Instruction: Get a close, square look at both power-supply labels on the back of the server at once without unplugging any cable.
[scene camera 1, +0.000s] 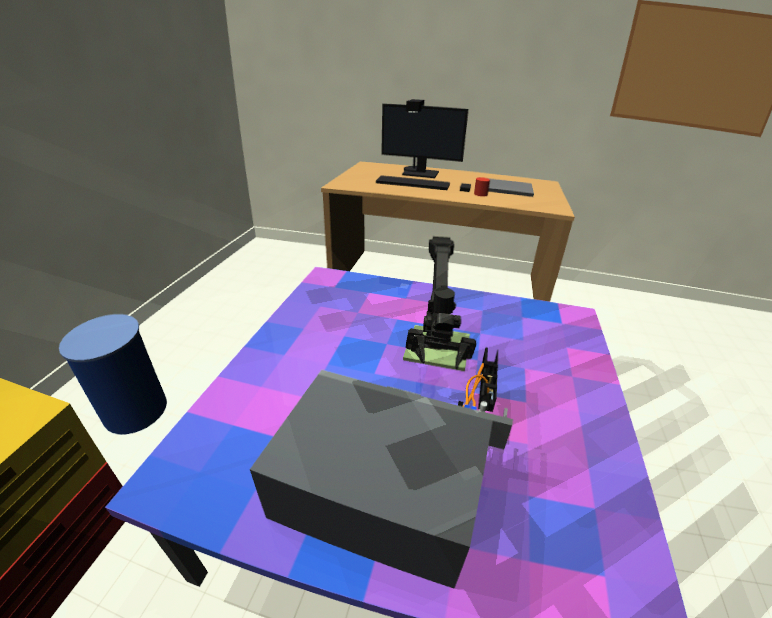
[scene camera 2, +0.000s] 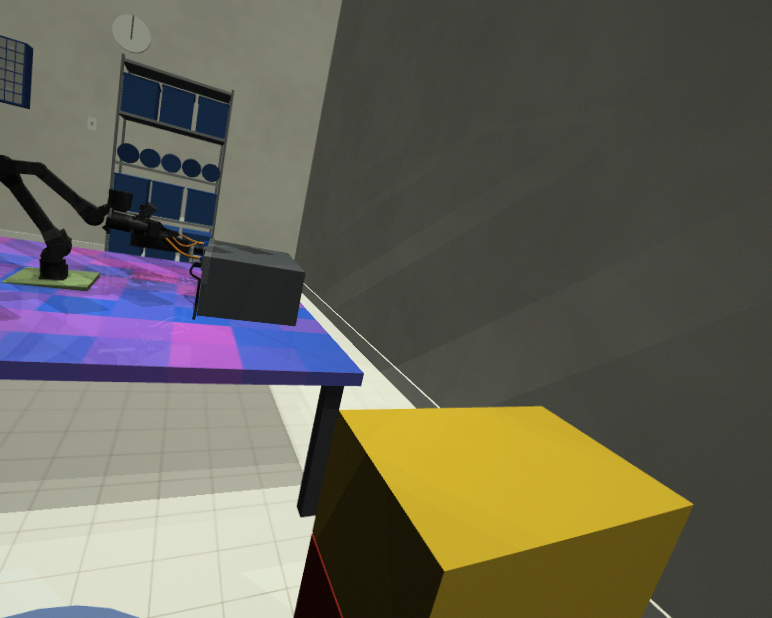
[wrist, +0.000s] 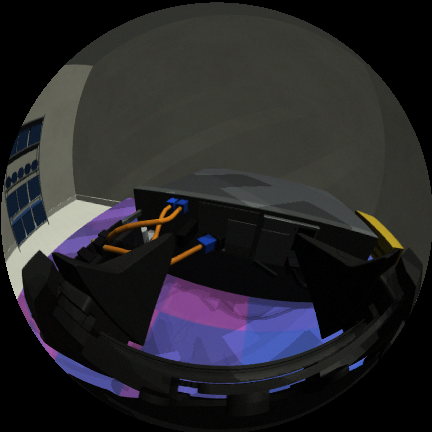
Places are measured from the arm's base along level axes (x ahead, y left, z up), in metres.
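Pixels of known places: gripper, fingertip midpoint: (scene camera 1: 440, 365) (scene camera 2: 177, 234) (wrist: 236, 240); arm's base, link origin: (scene camera 2: 53, 277).
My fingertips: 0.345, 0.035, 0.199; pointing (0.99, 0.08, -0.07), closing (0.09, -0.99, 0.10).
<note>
Ahead of a thing's pixels: the offset from my fingertips to its top centre, as dx, dy, dz. "*": to the spot under its first point.
The grey server (scene camera 1: 360, 444) (scene camera 2: 247, 283) (wrist: 300, 197) lies on the table, its back towards the arm. In the wrist view, two dark grey rectangular units, a left one {+0.103, -0.011, -0.040} (wrist: 242, 240) and a right one {+0.088, -0.058, -0.040} (wrist: 277, 246), sit side by side on the shaded back. No label writing is legible; the right finger covers part of the back beside the right unit. Orange cables (wrist: 187, 256) (scene camera 1: 475, 385) with blue plugs {+0.105, +0.033, -0.076} (wrist: 206, 243) cross the left half. My gripper (wrist: 235, 240) (scene camera 1: 441, 362) is open and empty, facing the back from a short distance, tilted relative to its top edge.
A black upright bracket {* -0.011, +0.133, -0.035} (scene camera 1: 489, 380) stands behind the server near the orange cables. A black cable {* +0.056, -0.156, -0.108} (scene camera 2: 194, 273) hangs at the server's near back corner. The arm stands on a green base plate (scene camera 2: 86, 278). A yellow cabinet (scene camera 2: 515, 463) and blue bin (scene camera 1: 119, 380) stand beside the table.
</note>
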